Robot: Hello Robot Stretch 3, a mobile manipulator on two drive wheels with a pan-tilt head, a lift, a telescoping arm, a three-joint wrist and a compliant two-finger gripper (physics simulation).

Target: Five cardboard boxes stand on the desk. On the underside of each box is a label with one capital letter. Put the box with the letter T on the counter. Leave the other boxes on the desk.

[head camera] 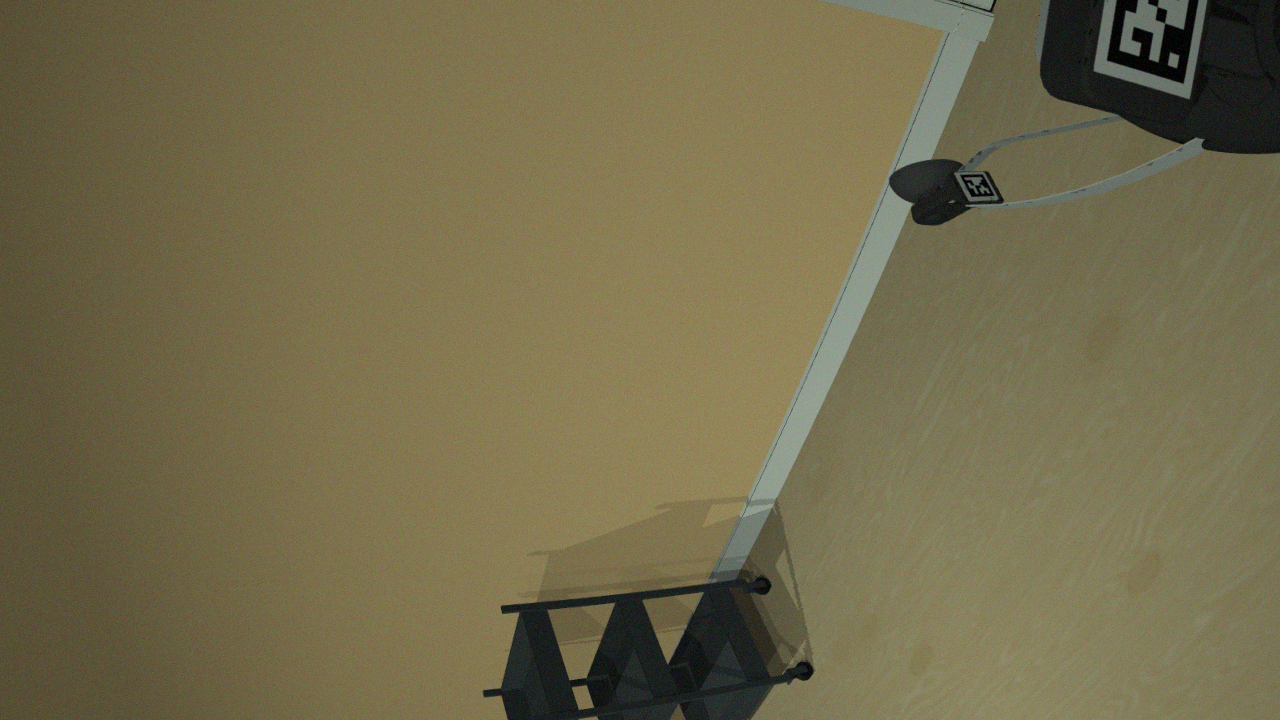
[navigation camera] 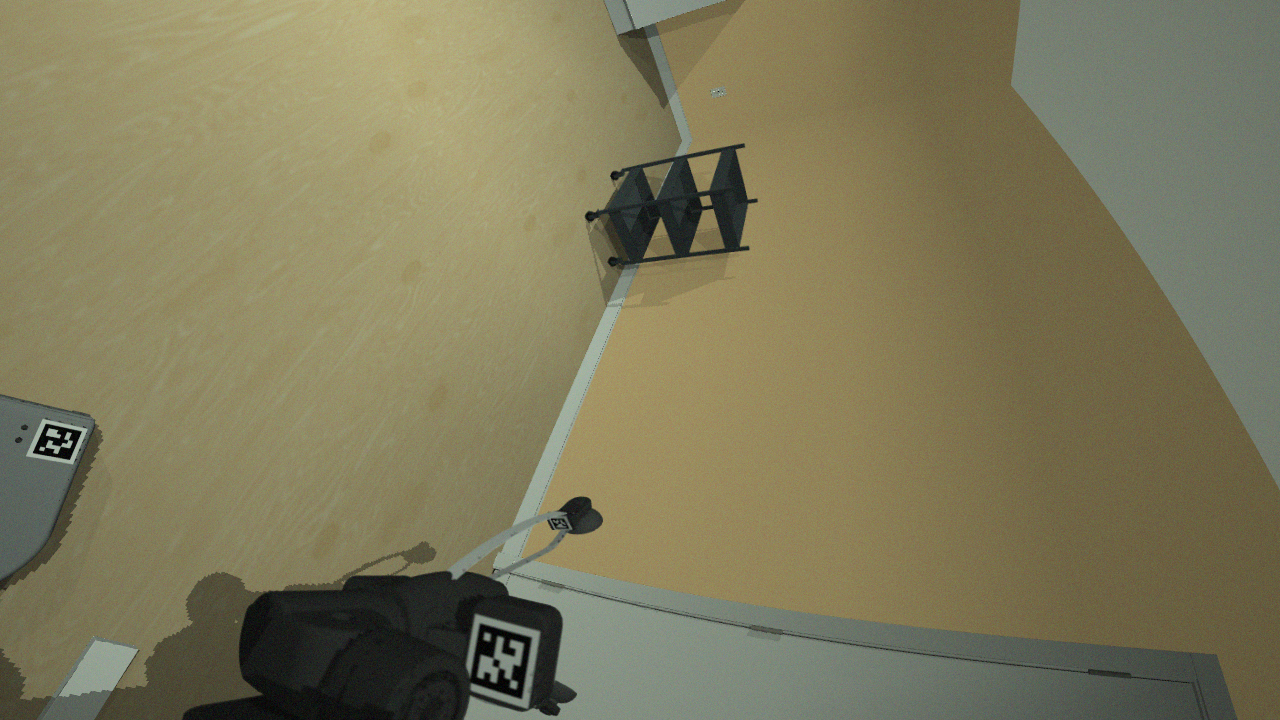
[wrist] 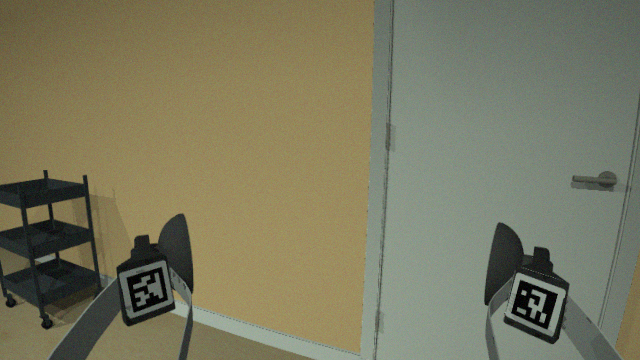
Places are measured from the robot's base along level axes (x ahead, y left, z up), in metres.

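Pixels of known places: gripper, fingertip midpoint: (head camera: pixel 930 28) (navigation camera: pixel 578 601) (wrist: pixel 337 248).
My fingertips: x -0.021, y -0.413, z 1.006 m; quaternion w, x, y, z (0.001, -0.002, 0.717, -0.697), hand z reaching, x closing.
Observation:
Behind a point stands the place of what it marks.
My gripper (navigation camera: pixel 570 606) {x -0.022, y -0.413, z 1.006 m} (wrist: pixel 337 248) {x -0.022, y -0.413, z 1.006 m} is open, with its two fingers wide apart and no box between them in the wrist view. In the head view one of its fingers (head camera: pixel 935 189) shows at the upper right, in front of the wall's white skirting board. The gripper points toward the wall and a door beyond. The desk, the five cardboard boxes and the counter do not show in these views, and no letter label can be seen.
A dark three-tier cart (head camera: pixel 626 597) {x 1.376, y -1.860, z 0.440 m} (navigation camera: pixel 662 257) {x 1.379, y -1.858, z 0.323 m} (wrist: pixel 55 195) {x 1.439, y -1.707, z 0.697 m} stands against the orange wall (head camera: pixel 447 268) {x 0.450, y -1.690, z 0.990 m} (navigation camera: pixel 805 402) {x 0.564, y -1.729, z 1.066 m} (wrist: pixel 275 150) {x 0.243, y -1.620, z 0.950 m}. A grey door (navigation camera: pixel 805 671) {x -0.286, y -1.418, z 1.143 m} (wrist: pixel 475 125) {x -0.477, y -1.352, z 1.073 m} with a lever handle (wrist: pixel 595 180) {x -0.803, y -1.188, z 0.924 m} is right of it in the wrist view. Part of my base (navigation camera: pixel 35 501) {x -0.097, y -0.134, z 0.160 m} shows at the left.

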